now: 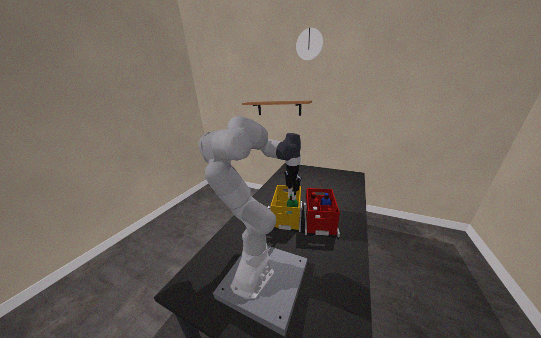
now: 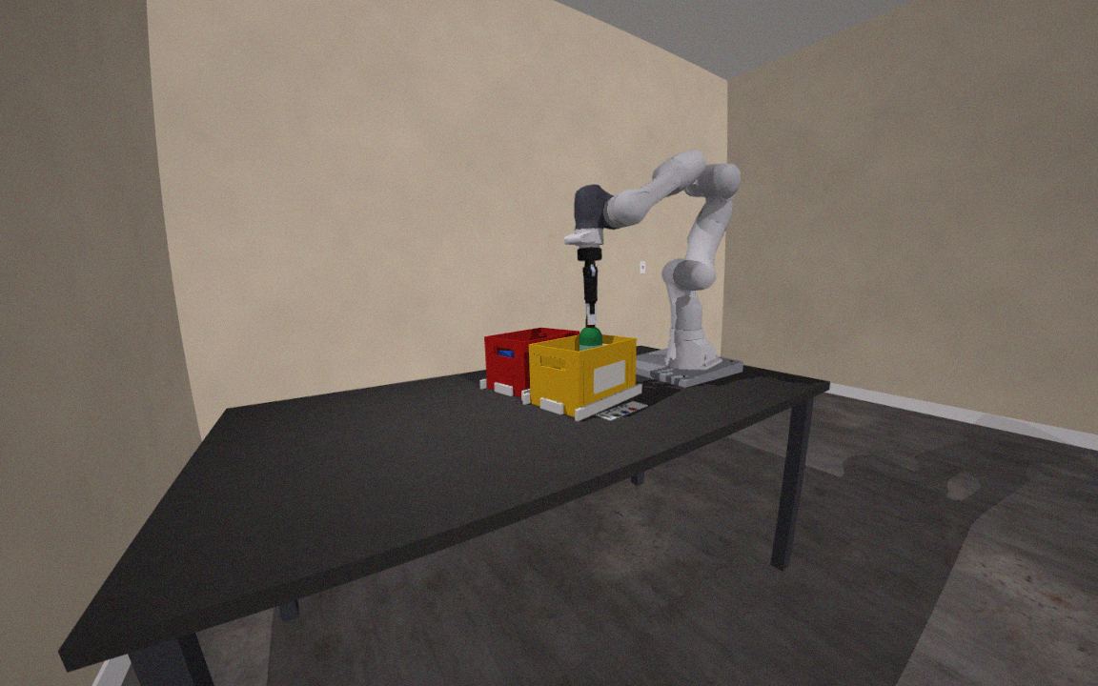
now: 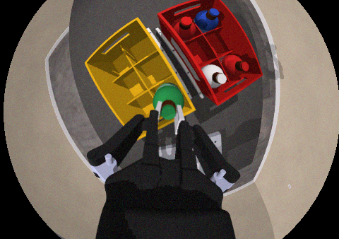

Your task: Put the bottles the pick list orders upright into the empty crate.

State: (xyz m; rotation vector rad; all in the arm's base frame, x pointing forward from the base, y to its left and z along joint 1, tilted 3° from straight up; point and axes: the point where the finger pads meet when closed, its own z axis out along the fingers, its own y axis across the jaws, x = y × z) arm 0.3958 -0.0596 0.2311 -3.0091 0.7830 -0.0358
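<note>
Right now the green-labelled bottle is 80 mm below my hand. Also, from my hand: white-capped bottle (160 mm below, 150 mm to the right, 20 mm ahead); red crate (170 mm to the right, 160 mm below, 110 mm ahead); yellow crate (160 mm below, 80 mm ahead, 60 mm to the left).
</note>
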